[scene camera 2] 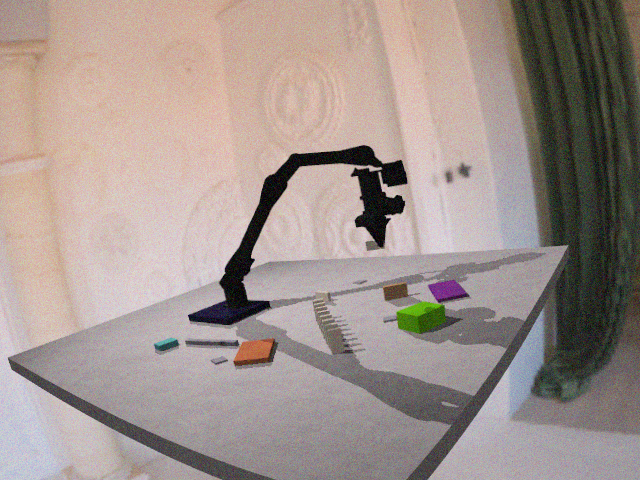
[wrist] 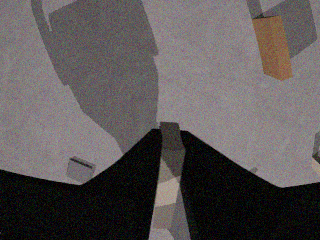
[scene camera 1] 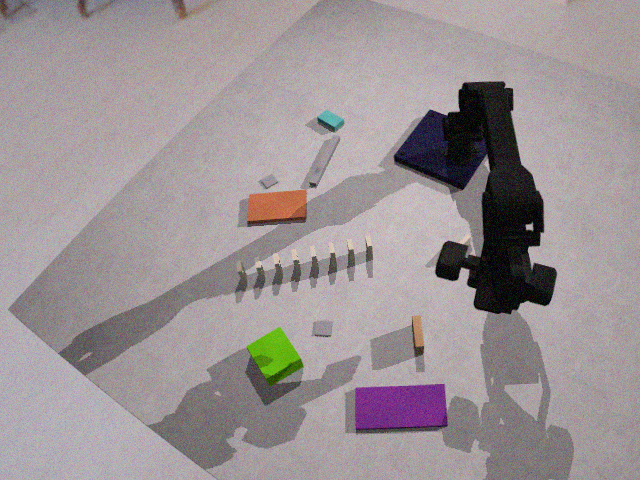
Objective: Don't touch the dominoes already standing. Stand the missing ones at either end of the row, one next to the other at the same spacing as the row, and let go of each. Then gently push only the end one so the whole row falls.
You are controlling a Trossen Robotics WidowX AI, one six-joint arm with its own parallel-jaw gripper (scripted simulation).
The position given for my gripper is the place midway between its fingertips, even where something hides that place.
Note:
My gripper (scene camera 1: 489,299) carries a cream domino. Also in view: a green cube (scene camera 1: 275,356), an orange slab (scene camera 1: 287,205), a purple slab (scene camera 1: 391,407) and a tan block (wrist: 270,34).
The green cube shows as well in scene camera 2 (scene camera 2: 423,316). The orange slab shows as well in scene camera 2 (scene camera 2: 251,352). My gripper also shows in scene camera 2 (scene camera 2: 382,246) and in the wrist view (wrist: 168,138). The wrist view does not show the green cube: it is out of frame. The wrist view does not show the orange slab: it is out of frame.

